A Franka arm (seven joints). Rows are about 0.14 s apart.
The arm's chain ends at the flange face. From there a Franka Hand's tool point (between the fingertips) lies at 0.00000 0.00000 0.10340 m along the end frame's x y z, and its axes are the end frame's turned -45 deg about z.
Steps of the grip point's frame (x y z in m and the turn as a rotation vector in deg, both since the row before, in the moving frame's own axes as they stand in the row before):
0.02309, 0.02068, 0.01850, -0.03, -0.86, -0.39
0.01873, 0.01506, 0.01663, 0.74, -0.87, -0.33
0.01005, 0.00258, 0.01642, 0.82, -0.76, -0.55
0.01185, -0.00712, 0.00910, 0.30, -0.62, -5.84
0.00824, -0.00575, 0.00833, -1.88, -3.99, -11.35
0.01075, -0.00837, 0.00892, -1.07, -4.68, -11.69
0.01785, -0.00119, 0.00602, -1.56, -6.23, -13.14
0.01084, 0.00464, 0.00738, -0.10, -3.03, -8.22
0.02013, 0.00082, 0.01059, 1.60, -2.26, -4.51
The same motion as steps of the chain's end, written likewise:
0.03201, -0.00284, 0.01851, -0.63, -0.59, -0.39
0.02595, -0.00277, 0.01665, -0.09, -1.14, -0.33
0.01095, -0.00522, 0.01644, 0.04, -1.12, -0.55
0.00450, -0.01388, 0.00911, -0.23, -0.65, -5.84
0.00369, -0.01759, 0.00864, -4.15, -1.49, -11.35
0.00551, -0.02127, 0.00928, -4.07, -2.55, -11.69
0.01654, -0.02398, 0.00667, -5.51, -3.30, -13.14
0.01438, -0.00863, 0.00752, -2.21, -2.07, -8.22
0.01970, -0.01469, 0.01071, -0.47, -2.73, -4.51

